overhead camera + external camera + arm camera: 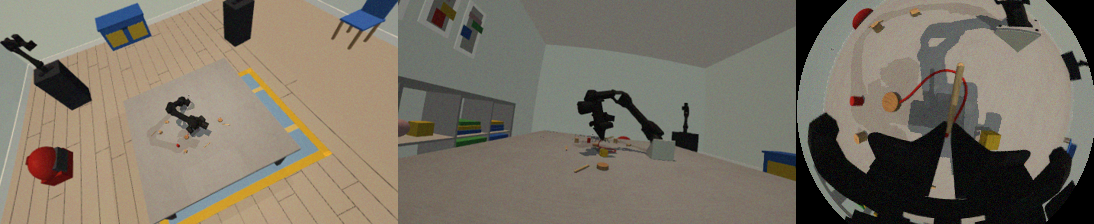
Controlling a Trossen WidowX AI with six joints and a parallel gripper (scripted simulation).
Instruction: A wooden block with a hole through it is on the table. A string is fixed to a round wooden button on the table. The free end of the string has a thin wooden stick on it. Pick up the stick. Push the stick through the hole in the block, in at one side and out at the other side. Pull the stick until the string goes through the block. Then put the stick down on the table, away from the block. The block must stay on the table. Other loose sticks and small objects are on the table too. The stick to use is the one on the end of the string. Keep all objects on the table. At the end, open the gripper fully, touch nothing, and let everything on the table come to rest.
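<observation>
My gripper tip is now 90 mm to the right of the yellow wooden block, 50 mm above it and 10 mm short of it. Round my gripper tip: small red piece (220 mm to the right, 50 mm ahead, 40 mm below).
</observation>
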